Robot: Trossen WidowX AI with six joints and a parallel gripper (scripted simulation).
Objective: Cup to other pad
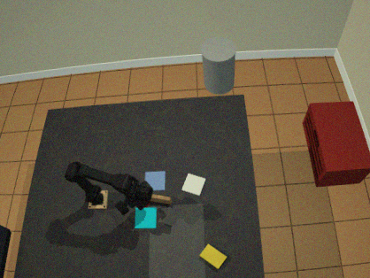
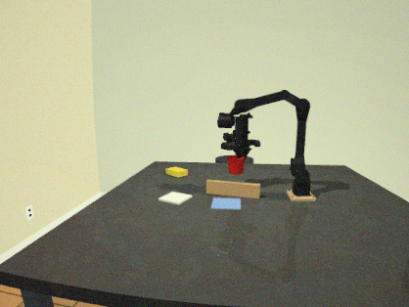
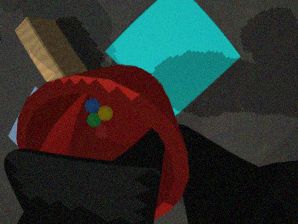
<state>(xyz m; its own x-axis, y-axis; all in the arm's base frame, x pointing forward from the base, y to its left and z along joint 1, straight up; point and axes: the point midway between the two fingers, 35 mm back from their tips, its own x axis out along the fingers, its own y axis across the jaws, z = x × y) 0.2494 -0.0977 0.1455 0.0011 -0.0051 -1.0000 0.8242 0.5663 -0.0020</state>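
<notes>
The cyan pad is 10 mm ahead of my gripper tip, 40 mm to the right of it and 130 mm below it. Round my gripper tip: red cup 30 mm ahead, 20 mm to the left; then light blue pad 80 mm ahead, 160 mm to the left, 130 mm below; then wooden bar 40 mm ahead, 60 mm to the left, 100 mm below.
</notes>
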